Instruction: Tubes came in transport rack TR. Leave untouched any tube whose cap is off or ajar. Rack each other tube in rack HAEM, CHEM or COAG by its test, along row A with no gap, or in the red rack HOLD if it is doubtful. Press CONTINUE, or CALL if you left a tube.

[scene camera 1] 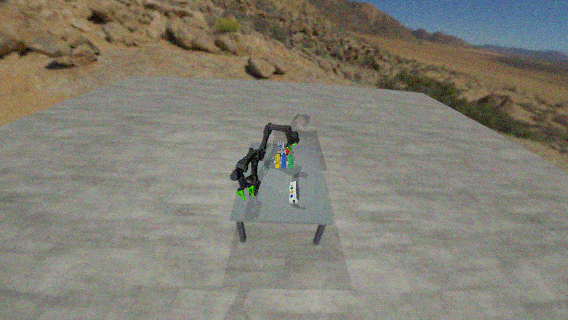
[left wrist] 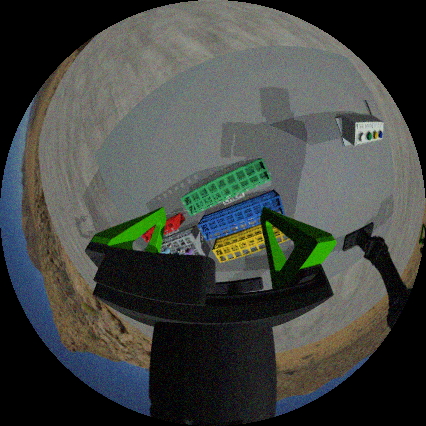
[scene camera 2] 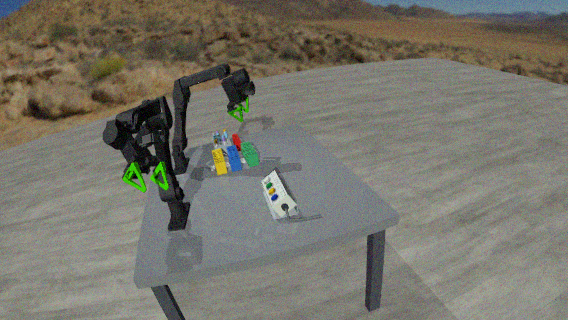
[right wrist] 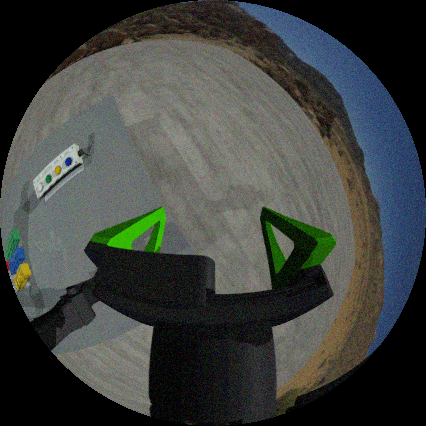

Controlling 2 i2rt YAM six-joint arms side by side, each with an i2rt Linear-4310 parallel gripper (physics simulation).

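Places are measured from the left arm's base along level axes (x left, y ahead, z down), in centimetres.
Where they show: left gripper, between the fingertips: (scene camera 1: pixel 292 148) (left wrist: pixel 212 212) (scene camera 2: pixel 244 116); right gripper, between the fingertips: (scene camera 1: pixel 249 197) (scene camera 2: pixel 156 190) (right wrist: pixel 212 211); left arm's base, origin of its link: (scene camera 1: pixel 261 155) (left wrist: pixel 235 285) (scene camera 2: pixel 181 166); right arm's base, origin of its link: (scene camera 1: pixel 255 188) (left wrist: pixel 358 235) (scene camera 2: pixel 179 217) (right wrist: pixel 90 290).
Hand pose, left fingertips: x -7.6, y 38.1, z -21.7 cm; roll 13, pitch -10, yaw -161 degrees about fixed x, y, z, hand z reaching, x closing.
Note:
Things, the pixels of their top centre, and the offset from my left fingertips. Level surfaces: height alone.
- green rack, centre of its top: (left wrist: pixel 223 188) (scene camera 2: pixel 248 148) dx +1.0, dy -0.9, dz +16.0 cm
- blue rack, centre of its top: (left wrist: pixel 240 219) (scene camera 2: pixel 232 152) dx -0.5, dy -8.7, dz +16.0 cm
- yellow rack, centre of its top: (left wrist: pixel 251 245) (scene camera 2: pixel 218 155) dx -1.7, dy -16.0, dz +16.0 cm
- small red rack, centre of its top: (left wrist: pixel 156 232) (scene camera 2: pixel 236 137) dx +22.1, dy -7.2, dz +16.0 cm
- grey-white rack, centre of its top: (left wrist: pixel 170 255) (scene camera 2: pixel 221 140) dx +21.8, dy -15.5, dz +16.0 cm
- white button box, centre of its top: (scene camera 2: pixel 276 182) (left wrist: pixel 373 127) (right wrist: pixel 49 166) (scene camera 1: pixel 294 188) dx -47.5, dy +8.1, dz +13.4 cm
- grey table, height of its surface: dz +21.7 cm
My left gripper (scene camera 2: pixel 240 110) (left wrist: pixel 212 212) is open and empty, high above the racks. My right gripper (scene camera 2: pixel 146 177) (right wrist: pixel 212 211) is open and empty, raised near the table's left edge. A green rack (scene camera 2: pixel 250 154) (left wrist: pixel 227 187), a blue rack (scene camera 2: pixel 234 158) (left wrist: pixel 240 216) and a yellow rack (scene camera 2: pixel 219 161) (left wrist: pixel 239 244) stand side by side. A small red rack (scene camera 2: pixel 236 142) (left wrist: pixel 173 223) stands behind them. A grey-white rack (left wrist: pixel 191 241), partly hidden by my left gripper, holds several tubes (scene camera 2: pixel 225 136). Caps and rack lettering are too small to read.
A white button box (scene camera 1: pixel 293 192) (scene camera 2: pixel 279 196) (left wrist: pixel 369 131) (right wrist: pixel 59 170) with white, green, yellow and blue buttons stands nearer the scene cameras than the racks, on the grey table (scene camera 2: pixel 340 200). A dark cable runs from its end.

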